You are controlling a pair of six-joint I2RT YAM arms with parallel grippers.
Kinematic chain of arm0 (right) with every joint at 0, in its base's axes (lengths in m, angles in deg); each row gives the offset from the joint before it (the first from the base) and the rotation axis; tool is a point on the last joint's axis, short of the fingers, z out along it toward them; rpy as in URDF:
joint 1: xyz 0 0 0.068 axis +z
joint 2: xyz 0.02 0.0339 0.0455 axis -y
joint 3: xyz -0.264 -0.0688 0 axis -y
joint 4: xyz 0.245 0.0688 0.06 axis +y
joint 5: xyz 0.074 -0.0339 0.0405 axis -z
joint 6: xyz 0.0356 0 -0.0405 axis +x
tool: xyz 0 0 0 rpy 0 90 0
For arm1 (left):
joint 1: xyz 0 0 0.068 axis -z
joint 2: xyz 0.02 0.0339 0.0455 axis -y
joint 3: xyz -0.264 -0.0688 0 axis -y
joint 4: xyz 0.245 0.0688 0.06 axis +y
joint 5: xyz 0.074 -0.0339 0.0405 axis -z
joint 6: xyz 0.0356 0 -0.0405 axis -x
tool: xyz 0 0 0 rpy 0 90 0
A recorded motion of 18 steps. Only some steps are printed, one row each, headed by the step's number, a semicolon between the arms.
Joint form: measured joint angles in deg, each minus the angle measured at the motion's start. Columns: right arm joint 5, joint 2, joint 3, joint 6, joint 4, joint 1; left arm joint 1, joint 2, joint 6, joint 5, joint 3, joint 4.
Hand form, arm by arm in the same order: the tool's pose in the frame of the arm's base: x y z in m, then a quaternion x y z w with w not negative. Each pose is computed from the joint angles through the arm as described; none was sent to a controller.
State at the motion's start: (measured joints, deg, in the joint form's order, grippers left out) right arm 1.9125 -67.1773 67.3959 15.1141 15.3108 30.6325; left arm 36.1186 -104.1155 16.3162 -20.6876 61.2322 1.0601
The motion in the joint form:
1: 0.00 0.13 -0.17 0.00 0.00 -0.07; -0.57 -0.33 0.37 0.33 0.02 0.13
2: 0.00 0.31 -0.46 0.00 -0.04 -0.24; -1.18 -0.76 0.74 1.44 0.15 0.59
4: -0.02 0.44 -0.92 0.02 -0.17 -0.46; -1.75 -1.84 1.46 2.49 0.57 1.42
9: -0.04 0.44 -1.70 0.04 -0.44 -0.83; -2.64 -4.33 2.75 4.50 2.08 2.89
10: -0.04 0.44 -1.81 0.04 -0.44 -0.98; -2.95 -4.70 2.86 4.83 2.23 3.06
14: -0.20 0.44 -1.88 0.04 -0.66 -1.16; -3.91 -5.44 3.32 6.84 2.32 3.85
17: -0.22 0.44 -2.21 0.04 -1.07 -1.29; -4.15 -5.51 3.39 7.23 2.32 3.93
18: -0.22 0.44 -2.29 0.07 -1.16 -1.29; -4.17 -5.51 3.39 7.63 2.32 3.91
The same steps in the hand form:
1: 0.2311 0.1351 0.3888 -0.09666 0.78810 0.22368 0.56526; 0.3182 -0.2122 0.1701 0.08109 0.90626 -0.02169 0.41430
2: 0.2309 0.1340 0.3878 -0.09555 0.78861 0.22265 0.56514; 0.3205 -0.2096 0.1673 0.07863 0.91019 -0.02599 0.40583
4: 0.2311 0.1330 0.3858 -0.09416 0.78985 0.22124 0.56421; 0.3234 -0.2077 0.1613 0.07458 0.91638 -0.02835 0.39229
9: 0.2324 0.1318 0.3815 -0.09198 0.79281 0.21825 0.56157; 0.3306 -0.2067 0.1509 0.06754 0.92644 -0.03489 0.36869
10: 0.2328 0.1312 0.3809 -0.09102 0.79350 0.21721 0.56115; 0.3321 -0.2054 0.1490 0.06575 0.92804 -0.03516 0.36493
14: 0.2333 0.1306 0.3808 -0.09050 0.79278 0.21777 0.56204; 0.3347 -0.2007 0.1434 0.06235 0.93431 -0.04300 0.34833
17: 0.2339 0.1303 0.3796 -0.08965 0.79245 0.21748 0.56275; 0.3353 -0.1995 0.1428 0.06118 0.93515 -0.04482 0.34605
18: 0.2340 0.1303 0.3792 -0.08943 0.79242 0.21766 0.56276; 0.3353 -0.1996 0.1428 0.06218 0.93536 -0.04784 0.34490

